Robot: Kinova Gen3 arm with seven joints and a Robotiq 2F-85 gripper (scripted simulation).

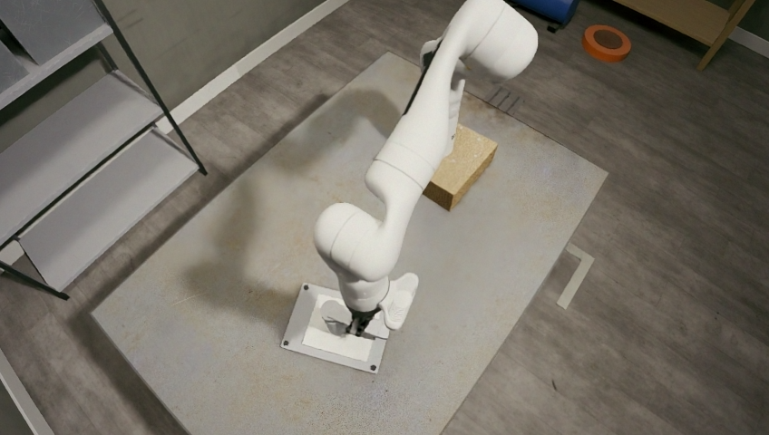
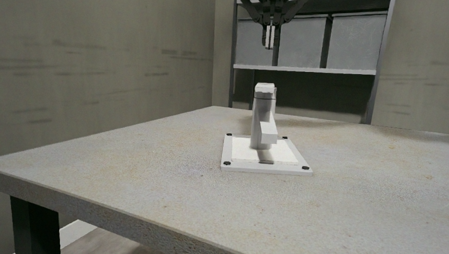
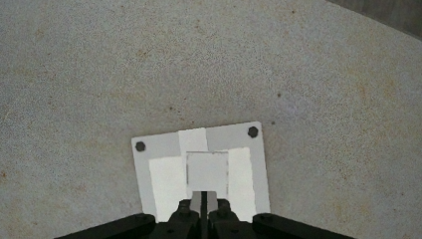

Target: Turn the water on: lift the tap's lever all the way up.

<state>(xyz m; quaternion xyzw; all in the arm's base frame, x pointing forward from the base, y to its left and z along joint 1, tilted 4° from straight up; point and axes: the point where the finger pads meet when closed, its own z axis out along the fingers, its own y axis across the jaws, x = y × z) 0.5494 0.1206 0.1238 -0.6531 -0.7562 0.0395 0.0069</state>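
The lever is 9 cm below my hand, 3 cm to the right of it and 1 cm ahead of it. The rest, counted from my hand: white tap (14 cm below, 6 cm to the right, 1 cm ahead).
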